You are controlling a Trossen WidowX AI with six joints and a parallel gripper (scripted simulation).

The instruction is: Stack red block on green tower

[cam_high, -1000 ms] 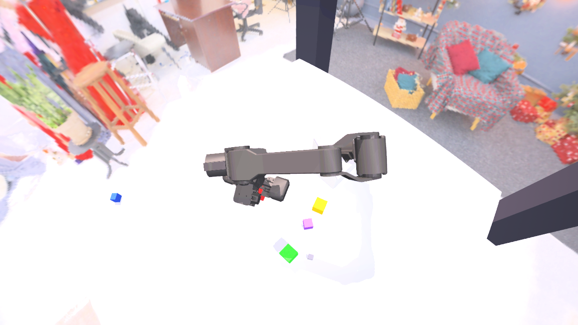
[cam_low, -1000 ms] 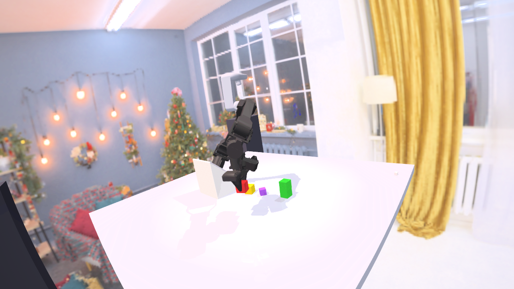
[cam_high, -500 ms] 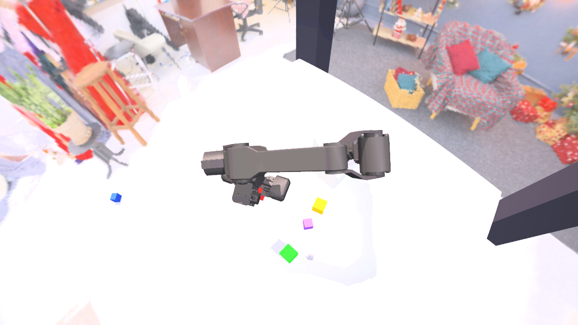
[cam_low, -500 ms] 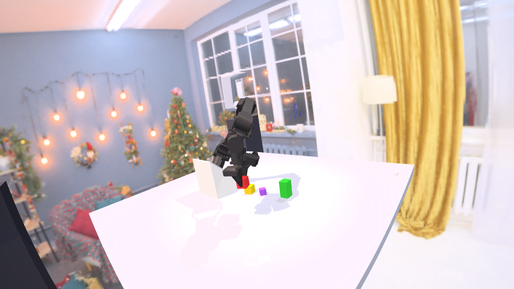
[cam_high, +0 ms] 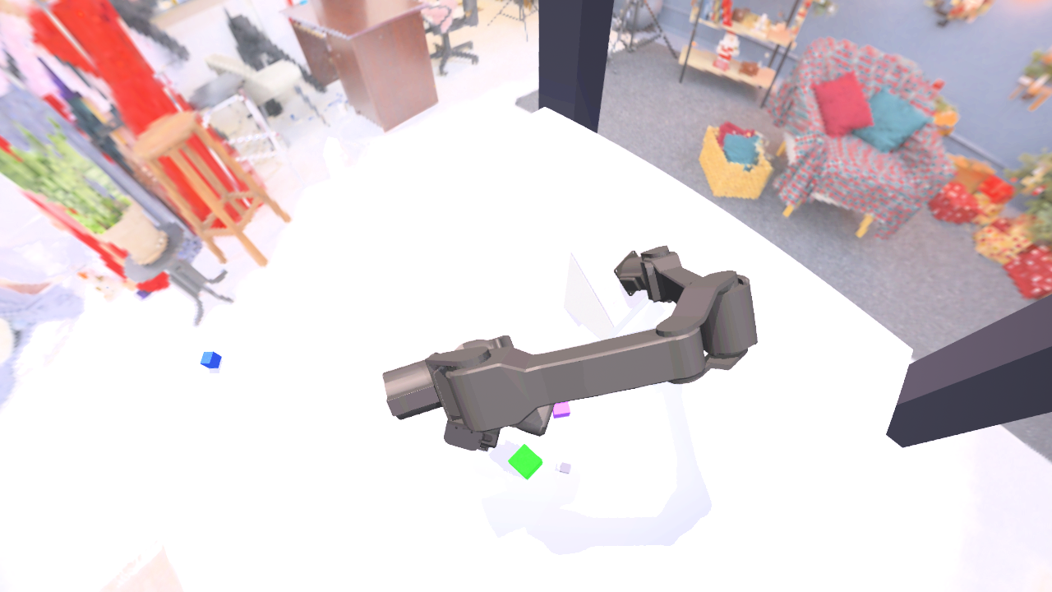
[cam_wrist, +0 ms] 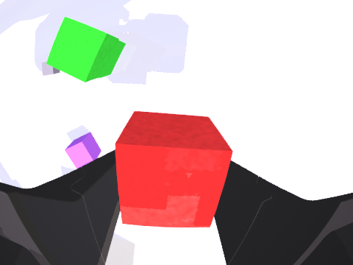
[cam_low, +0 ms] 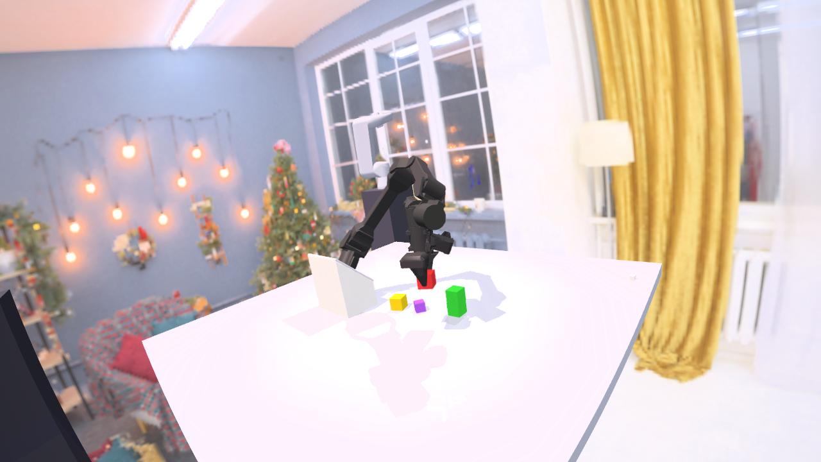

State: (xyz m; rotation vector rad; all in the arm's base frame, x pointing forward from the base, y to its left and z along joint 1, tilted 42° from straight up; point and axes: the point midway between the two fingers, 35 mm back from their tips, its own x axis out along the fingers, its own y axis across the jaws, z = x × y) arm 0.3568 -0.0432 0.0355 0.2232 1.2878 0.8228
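Now: gripper tip 11 cm above the purple block, 10 cm past it and 6 cm to the right of it. Round my gripper tip: blue block 57 cm to the right, 40 cm ahead, 11 cm below; then red block 1 cm above; then yellow block 18 cm behind, 11 cm below, 5 cm to the left.
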